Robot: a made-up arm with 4 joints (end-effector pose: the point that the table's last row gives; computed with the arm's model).
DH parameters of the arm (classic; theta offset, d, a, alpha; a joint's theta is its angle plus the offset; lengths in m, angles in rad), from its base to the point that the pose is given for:
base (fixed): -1.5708 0.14 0 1.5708
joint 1: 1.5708 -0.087 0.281 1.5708
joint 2: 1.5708 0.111 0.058 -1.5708
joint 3: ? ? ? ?
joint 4: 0 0.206 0.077 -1.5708
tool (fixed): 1.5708 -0.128 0 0
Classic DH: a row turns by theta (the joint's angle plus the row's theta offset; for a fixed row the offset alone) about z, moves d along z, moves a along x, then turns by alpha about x.
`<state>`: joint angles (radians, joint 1 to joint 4).
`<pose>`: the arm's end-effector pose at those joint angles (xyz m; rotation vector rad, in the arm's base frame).
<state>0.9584 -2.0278 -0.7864 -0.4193</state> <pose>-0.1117 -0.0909 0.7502 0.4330 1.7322 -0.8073</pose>
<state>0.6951 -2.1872 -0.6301 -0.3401</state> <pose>-0.0716 -0.2148 0.7863 0.4732 1.9638 -0.7183</pose>
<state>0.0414 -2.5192 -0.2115 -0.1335</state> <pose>0.1233 -0.5807 0.6748 0.3037 2.5113 -0.1340</pose>
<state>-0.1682 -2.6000 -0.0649 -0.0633</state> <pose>0.2041 -0.6730 0.5723 0.1676 2.6012 0.1601</pose>
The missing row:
joint 3: -1.5708 0.028 0.399 -1.5708
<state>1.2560 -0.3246 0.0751 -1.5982</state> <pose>-0.2141 0.1491 0.5711 0.3268 -0.0273 -0.3333</pose>
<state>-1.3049 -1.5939 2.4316 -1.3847</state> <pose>-0.0383 -0.2966 0.4708 0.1920 0.4936 -1.4761</pose>
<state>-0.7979 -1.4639 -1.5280 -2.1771</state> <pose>0.0883 -0.2982 -0.0266 -1.4407 -1.7570 -0.2260</pose>
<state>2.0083 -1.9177 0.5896 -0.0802</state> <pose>0.1008 0.8825 0.1504 -1.7177 0.7293 -2.2263</pose>
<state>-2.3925 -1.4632 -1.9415 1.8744</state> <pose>0.2219 0.2179 0.1943 1.7308 -1.9472 -0.0230</pose>
